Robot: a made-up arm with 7 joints.
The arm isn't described. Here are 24 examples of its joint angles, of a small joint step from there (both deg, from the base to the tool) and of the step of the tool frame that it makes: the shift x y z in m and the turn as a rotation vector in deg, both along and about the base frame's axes.
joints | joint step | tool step
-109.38 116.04 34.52 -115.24 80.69 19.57 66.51 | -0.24 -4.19 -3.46 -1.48 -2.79 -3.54 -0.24 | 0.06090 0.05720 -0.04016 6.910 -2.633 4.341
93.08 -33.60 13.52 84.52 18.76 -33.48 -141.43 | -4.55 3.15 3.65 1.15 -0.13 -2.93 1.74 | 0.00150 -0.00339 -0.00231 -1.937 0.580 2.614
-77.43 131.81 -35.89 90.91 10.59 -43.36 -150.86 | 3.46 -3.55 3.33 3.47 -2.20 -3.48 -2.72 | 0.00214 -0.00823 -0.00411 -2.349 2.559 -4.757
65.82 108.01 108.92 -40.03 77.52 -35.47 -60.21 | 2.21 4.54 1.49 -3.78 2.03 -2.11 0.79 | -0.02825 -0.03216 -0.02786 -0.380 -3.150 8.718
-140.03 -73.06 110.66 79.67 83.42 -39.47 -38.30 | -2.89 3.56 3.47 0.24 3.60 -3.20 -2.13 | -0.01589 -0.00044 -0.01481 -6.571 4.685 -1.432
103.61 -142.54 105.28 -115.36 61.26 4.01 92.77 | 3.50 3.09 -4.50 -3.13 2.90 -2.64 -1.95 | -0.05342 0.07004 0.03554 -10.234 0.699 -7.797
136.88 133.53 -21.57 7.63 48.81 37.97 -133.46 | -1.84 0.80 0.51 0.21 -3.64 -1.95 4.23 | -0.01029 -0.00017 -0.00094 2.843 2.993 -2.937
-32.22 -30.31 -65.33 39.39 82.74 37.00 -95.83 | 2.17 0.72 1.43 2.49 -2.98 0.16 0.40 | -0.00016 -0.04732 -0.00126 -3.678 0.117 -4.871
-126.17 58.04 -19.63 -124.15 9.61 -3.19 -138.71 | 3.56 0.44 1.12 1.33 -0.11 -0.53 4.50 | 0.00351 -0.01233 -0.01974 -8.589 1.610 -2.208
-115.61 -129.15 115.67 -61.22 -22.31 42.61 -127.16 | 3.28 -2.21 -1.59 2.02 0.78 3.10 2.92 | -0.00991 0.00214 0.01812 -3.494 3.684 -0.148
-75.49 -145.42 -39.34 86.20 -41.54 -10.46 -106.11 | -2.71 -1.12 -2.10 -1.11 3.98 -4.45 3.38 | -0.00017 0.01461 -0.00960 10.197 -0.482 5.066
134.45 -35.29 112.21 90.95 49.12 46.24 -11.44 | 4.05 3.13 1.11 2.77 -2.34 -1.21 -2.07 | -0.03681 -0.06466 0.03171 -8.074 3.287 -1.828
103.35 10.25 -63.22 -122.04 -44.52 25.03 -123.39 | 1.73 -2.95 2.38 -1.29 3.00 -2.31 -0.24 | -0.03093 0.00350 0.00679 1.095 3.422 -2.625
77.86 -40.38 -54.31 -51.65 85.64 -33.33 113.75 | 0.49 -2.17 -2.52 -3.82 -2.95 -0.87 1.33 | -0.03436 0.02958 -0.03783 4.759 0.153 -3.484
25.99 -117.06 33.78 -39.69 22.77 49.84 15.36 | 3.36 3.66 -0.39 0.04 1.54 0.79 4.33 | 0.02553 -0.06012 0.00296 -9.364 -1.700 3.416
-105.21 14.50 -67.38 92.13 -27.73 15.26 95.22 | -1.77 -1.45 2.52 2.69 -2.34 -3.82 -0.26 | -0.03033 0.00941 -0.00669 -1.851 3.900 1.180
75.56 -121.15 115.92 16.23 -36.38 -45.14 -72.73 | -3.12 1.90 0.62 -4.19 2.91 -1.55 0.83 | -0.01768 -0.02191 0.00797 -3.951 3.719 3.402
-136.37 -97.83 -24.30 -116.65 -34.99 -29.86 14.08 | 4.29 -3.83 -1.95 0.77 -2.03 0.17 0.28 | 0.02974 -0.05243 0.00875 -3.912 -2.143 3.760
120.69 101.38 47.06 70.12 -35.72 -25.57 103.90 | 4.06 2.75 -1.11 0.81 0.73 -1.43 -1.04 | -0.01225 -0.03364 0.00906 -6.254 2.072 3.189
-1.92 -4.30 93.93 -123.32 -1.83 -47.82 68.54 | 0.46 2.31 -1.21 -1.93 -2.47 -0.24 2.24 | -0.01618 0.01004 0.00650 -2.973 -1.880 0.455
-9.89 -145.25 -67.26 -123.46 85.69 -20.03 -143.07 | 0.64 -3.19 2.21 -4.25 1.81 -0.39 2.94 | 0.00377 -0.04094 0.00452 1.874 1.274 -3.377
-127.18 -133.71 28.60 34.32 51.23 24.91 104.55 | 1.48 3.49 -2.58 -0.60 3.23 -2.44 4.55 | 0.01019 -0.00641 -0.01767 -6.560 -2.780 -1.560
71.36 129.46 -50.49 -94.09 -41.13 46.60 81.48 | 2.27 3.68 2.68 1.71 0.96 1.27 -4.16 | -0.02253 0.10059 -0.00625 -7.301 0.497 7.094
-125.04 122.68 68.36 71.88 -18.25 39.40 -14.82 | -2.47 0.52 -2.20 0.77 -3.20 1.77 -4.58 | -0.01959 -0.00281 -0.01530 -2.132 0.158 3.055
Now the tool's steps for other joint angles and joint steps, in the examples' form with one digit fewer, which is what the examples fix.
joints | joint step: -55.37 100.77 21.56 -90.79 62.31 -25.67 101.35 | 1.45 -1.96 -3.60 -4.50 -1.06 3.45 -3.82
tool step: 0.0384 0.0084 -0.0508 5.89 0.19 2.90
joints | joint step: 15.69 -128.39 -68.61 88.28 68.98 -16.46 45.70 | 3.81 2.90 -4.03 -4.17 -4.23 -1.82 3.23
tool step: -0.0218 0.0588 -0.0262 -5.65 -1.40 -4.07
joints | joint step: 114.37 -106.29 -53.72 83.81 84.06 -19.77 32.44 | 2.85 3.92 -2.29 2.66 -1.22 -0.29 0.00
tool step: -0.0086 0.0310 0.0161 -7.77 -1.50 2.72
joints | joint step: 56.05 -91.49 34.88 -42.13 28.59 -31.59 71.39 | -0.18 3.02 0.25 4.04 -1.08 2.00 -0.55
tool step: 0.0724 -0.0298 0.0166 -3.27 -6.78 3.81
